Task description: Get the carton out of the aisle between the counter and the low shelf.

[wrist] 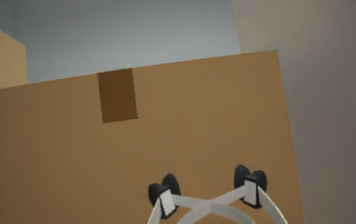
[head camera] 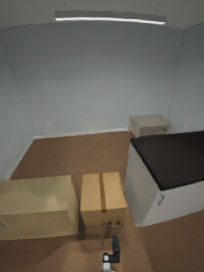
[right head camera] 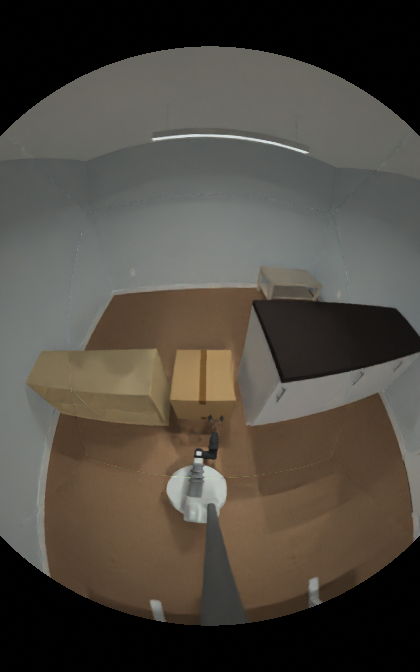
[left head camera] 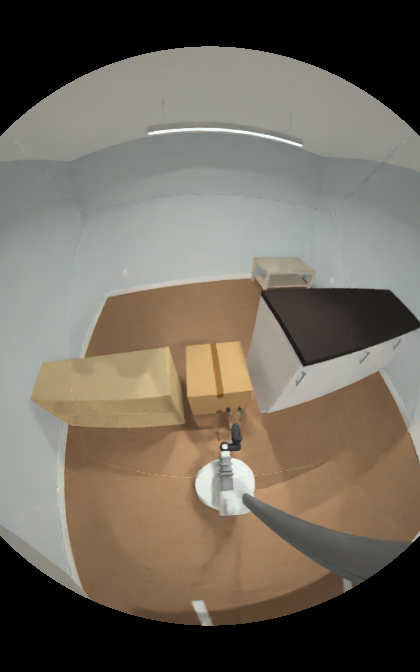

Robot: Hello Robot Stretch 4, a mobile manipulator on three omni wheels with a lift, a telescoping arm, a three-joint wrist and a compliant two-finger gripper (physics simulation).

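Places are measured from the robot's base along level axes (x up, y ahead, z left), in centimetres.
Where they show: gripper, fingertip midpoint: [wrist: 206, 183] [head camera: 114, 220].
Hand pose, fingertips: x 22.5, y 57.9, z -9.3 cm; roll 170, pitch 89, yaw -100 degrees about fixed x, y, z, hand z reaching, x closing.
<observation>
After its pixels a point has its place.
The brown carton [head camera: 91, 194] {x 37.9, y 78.8, z 13.7 cm} [left head camera: 201, 372] [right head camera: 189, 377] [wrist: 210, 110] {x 30.7, y 63.1, z -11.4 cm} with a darker tape strip stands on the floor between the low shelf [head camera: 37, 195] {x 58.3, y 64.7, z 60.8 cm} [left head camera: 115, 372] [right head camera: 110, 367] [wrist: 11, 62] {x 51.2, y 82.5, z 34.3 cm} on the left and the white counter with a dark top [head camera: 172, 157] {x 88.3, y 77.8, z -58.7 cm} [left head camera: 340, 320] [right head camera: 330, 340] on the right. The counter's side fills the right of the wrist view. My gripper [head camera: 114, 223] {x 22.5, y 57.9, z -9.4 cm} [left head camera: 233, 410] [right head camera: 216, 418] [wrist: 206, 183] {x 22.5, y 57.9, z -9.4 cm} is open, its fingers apart in front of the right part of the carton's near face. Whether the fingertips touch that face I cannot tell.
A small pale table [head camera: 150, 120] {x 42.3, y 259.0, z -118.0 cm} [left head camera: 284, 265] [right head camera: 290, 276] stands at the back right by the wall, behind the counter. The shelf's end is close to the carton's left side, with a narrow gap. The counter's end is close to its right side.
</observation>
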